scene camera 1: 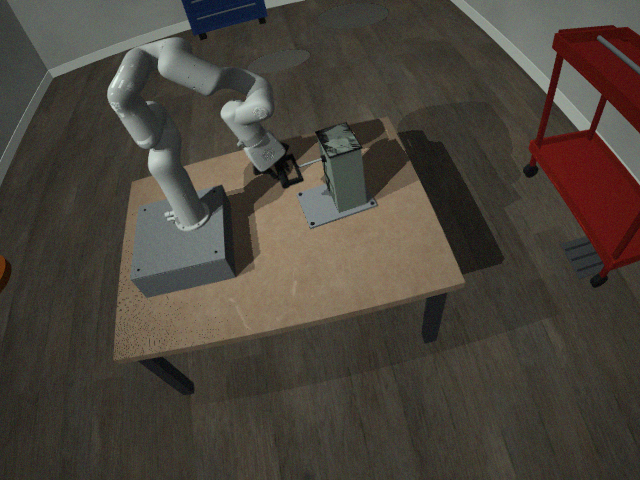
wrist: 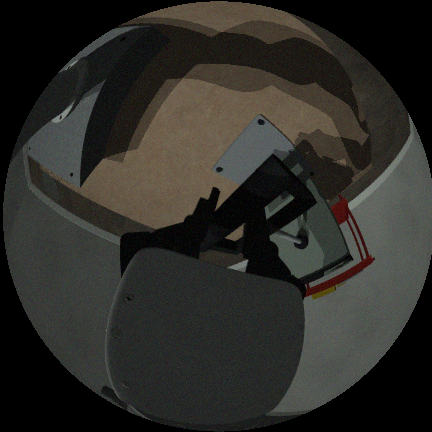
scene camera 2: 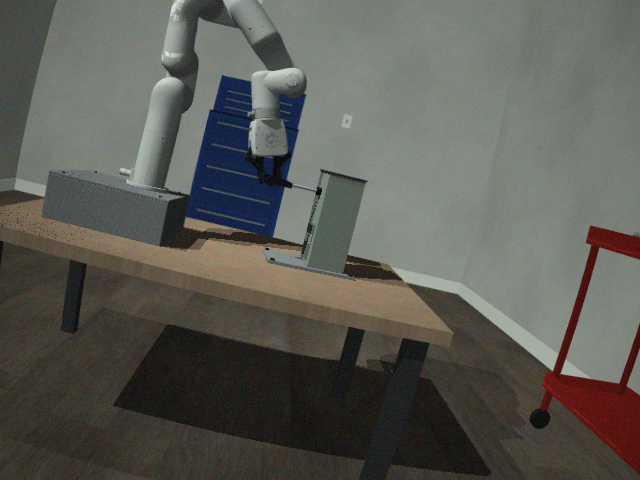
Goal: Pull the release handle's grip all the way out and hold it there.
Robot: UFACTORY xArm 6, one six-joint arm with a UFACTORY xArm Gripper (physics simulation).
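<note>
The release handle's grip [scene camera 1: 293, 182] [scene camera 2: 281, 182] [wrist: 260, 184] is a black, roughly rectangular frame. My gripper [scene camera 1: 280, 169] [scene camera 2: 268, 179] [wrist: 232, 207] is shut on its near side, high above the table. A thin pale rod [scene camera 1: 310, 162] [scene camera 2: 305, 187] [wrist: 288, 236] runs from the grip to a dark collar near the top of the grey-green housing [scene camera 1: 348, 180] [scene camera 2: 337, 222] [wrist: 332, 232]. A stretch of rod shows between grip and housing. The housing stands upright on a grey base plate [scene camera 1: 317, 210] [scene camera 2: 286, 258] [wrist: 255, 146]. The finger contact is partly hidden in the wrist view.
The wooden table [scene camera 1: 330, 268] [scene camera 2: 222, 268] [wrist: 170, 120] carries the arm's grey base box [scene camera 1: 178, 248] [scene camera 2: 103, 209]. A blue drawer cabinet [scene camera 1: 227, 14] [scene camera 2: 232, 178] stands behind it. A red cart [scene camera 1: 594, 206] [scene camera 2: 573, 310] stands on the floor at the right.
</note>
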